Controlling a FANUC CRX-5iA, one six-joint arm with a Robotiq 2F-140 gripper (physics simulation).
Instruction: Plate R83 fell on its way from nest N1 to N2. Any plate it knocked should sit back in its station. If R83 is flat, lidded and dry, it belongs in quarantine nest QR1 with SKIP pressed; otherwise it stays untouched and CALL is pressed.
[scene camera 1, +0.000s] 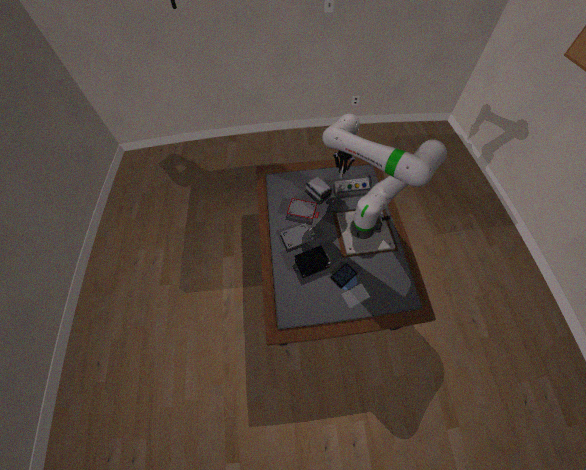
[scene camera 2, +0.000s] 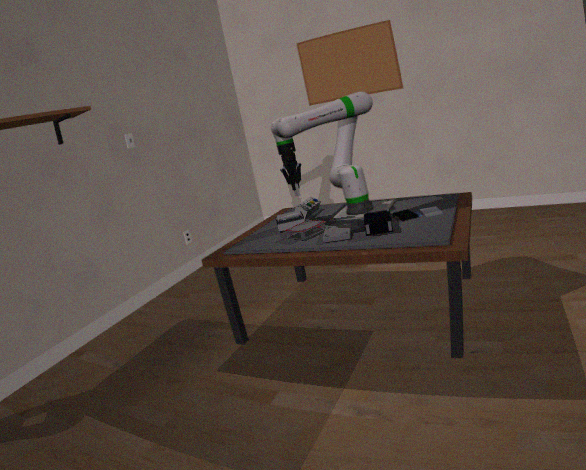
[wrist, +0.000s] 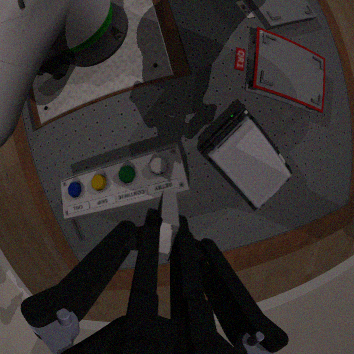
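Seen in the pictures: gripper, fingertip midpoint: (scene camera 1: 341, 176) (scene camera 2: 297, 195) (wrist: 165, 202); arm's base, origin of the base link: (scene camera 1: 362, 228) (scene camera 2: 360, 210) (wrist: 91, 32).
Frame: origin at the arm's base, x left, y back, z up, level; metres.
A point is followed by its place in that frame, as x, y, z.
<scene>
My gripper (scene camera 1: 342, 172) @(-0.321, -0.035, 0.135) (scene camera 2: 296, 192) @(-0.321, -0.035, 0.135) (wrist: 165, 202) @(-0.321, -0.035, 0.135) is shut and empty, pointing down above the table, with its pale tip near the RETRY end of the button panel (scene camera 1: 352, 186) @(-0.278, 0.027, 0.069) (wrist: 175, 187) @(-0.327, -0.046, 0.081). In the wrist view the panel carries the blue CALL button (wrist: 74, 189) @(-0.273, 0.113, 0.071), yellow SKIP button (wrist: 98, 182) @(-0.279, 0.064, 0.071), green CONTINUE button (wrist: 127, 174) @(-0.285, 0.014, 0.071) and white RETRY button (wrist: 157, 165) @(-0.290, -0.033, 0.070). Whether the tip touches the panel is unclear. Nest QR1 (scene camera 1: 302, 208) @(-0.214, -0.319, 0.040) (wrist: 290, 70) @(-0.217, -0.311, 0.040) has a red outline; its corner brackets show and no plate sits in it. R83 cannot be identified in these dim views.
A pale-topped box (scene camera 1: 318, 187) @(-0.325, -0.182, 0.070) (wrist: 250, 160) @(-0.334, -0.165, 0.069) with a black end stands between panel and QR1. Beyond QR1 are a grey nest (scene camera 1: 296, 236) @(-0.041, -0.404, 0.023) (scene camera 2: 337, 233) @(-0.035, -0.445, 0.023), a black box (scene camera 1: 312, 261) @(0.150, -0.364, 0.057) (scene camera 2: 378, 223) @(0.132, -0.307, 0.007), a dark slab (scene camera 1: 344, 275) @(0.259, -0.211, 0.011) and a pale sheet (scene camera 1: 355, 295) @(0.381, -0.191, 0.008). Shadows cross the table.
</scene>
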